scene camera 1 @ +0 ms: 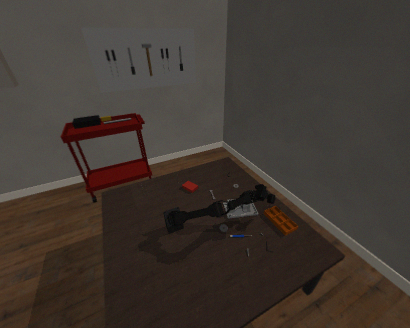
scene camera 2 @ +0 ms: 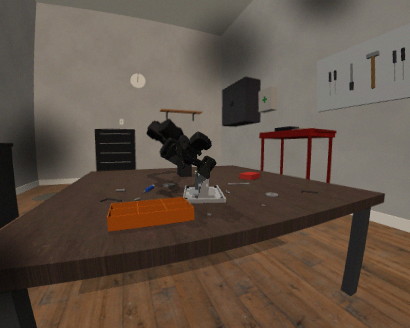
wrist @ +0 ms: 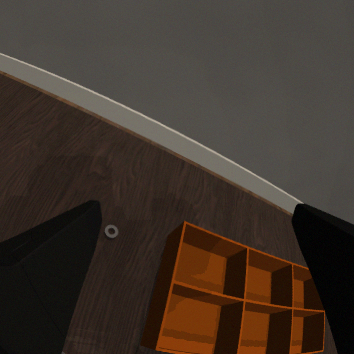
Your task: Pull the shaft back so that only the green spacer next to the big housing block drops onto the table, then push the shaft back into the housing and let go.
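Frame: origin at the arm's base, x ahead, y left, z up, level; millimetres.
Seen in the pictures: gripper, fingertip midpoint: (scene camera 2: 196, 172) (wrist: 202, 213); arm's base, origin of the base link: (scene camera 1: 172, 217).
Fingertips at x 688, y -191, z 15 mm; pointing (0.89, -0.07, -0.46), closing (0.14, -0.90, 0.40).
Observation:
Pixels of each thing's top centre, then the offset from my fingertips to it.
- orange compartment tray, middle of its top: (wrist: 270, 304) (scene camera 2: 150, 205) (scene camera 1: 280, 218) 12 mm back, 130 mm right, 83 mm down
- small grey ring, middle of its top: (wrist: 111, 230) 30 mm ahead, 25 mm left, 116 mm down
- red box, middle of its top: (scene camera 2: 250, 173) (scene camera 1: 190, 185) 407 mm back, 525 mm left, 88 mm down
- blue screwdriver, middle of its top: (scene camera 2: 147, 187) (scene camera 1: 241, 235) 328 mm back, 94 mm right, 100 mm down
- wrench, middle of its top: (scene camera 2: 238, 183) (scene camera 1: 212, 194) 281 mm back, 350 mm left, 111 mm down
The light grey base plate (scene camera 1: 235, 215) (scene camera 2: 212, 200) of the fixture stands on the table. The grey housing block (scene camera 2: 204, 187) rises from it in scene camera 2, partly hidden behind and under the dark arm (scene camera 1: 197, 215) (scene camera 2: 171, 141). A faint green spot shows near the block's top, too small to tell whether it is the spacer. The shaft cannot be made out. My gripper (wrist: 202, 213) is open and empty, its two black fingers wide apart in the wrist view. In the scene views the arm's end is over and close to the fixture; the fingertips' exact distance from the shaft cannot be told.
An orange compartment tray (scene camera 1: 275, 225) (scene camera 2: 150, 219) (wrist: 167, 272) stands beside the fixture. A small grey ring (wrist: 106, 231) lies near the left finger in the wrist view. A red box (scene camera 1: 190, 186) (scene camera 2: 249, 176), blue screwdriver (scene camera 1: 238, 236) (scene camera 2: 149, 188) and wrench (scene camera 1: 212, 194) (scene camera 2: 238, 183) lie around.

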